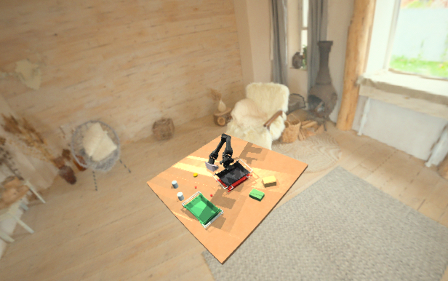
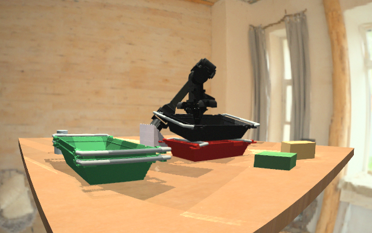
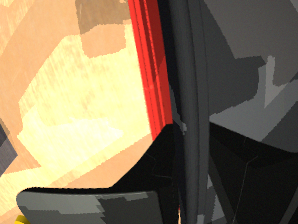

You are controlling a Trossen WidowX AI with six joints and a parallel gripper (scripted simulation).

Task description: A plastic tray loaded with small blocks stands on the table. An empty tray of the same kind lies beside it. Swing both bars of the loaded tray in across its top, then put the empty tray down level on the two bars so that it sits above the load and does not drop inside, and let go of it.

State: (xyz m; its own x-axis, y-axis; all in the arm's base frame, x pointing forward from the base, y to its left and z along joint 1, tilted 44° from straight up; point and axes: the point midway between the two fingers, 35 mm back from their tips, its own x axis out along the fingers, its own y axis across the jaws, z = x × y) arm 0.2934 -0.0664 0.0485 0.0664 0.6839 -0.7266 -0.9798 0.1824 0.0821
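The black tray lies 8 cm ahead of my gripper tip, 2 cm to the right of it and 2 cm above it. From my gripper tip the other things lie so: tan block (38 cm ahead, 16 cm to the left, 7 cm below); green block (37 cm ahead, 8 cm below, 3 cm to the right).
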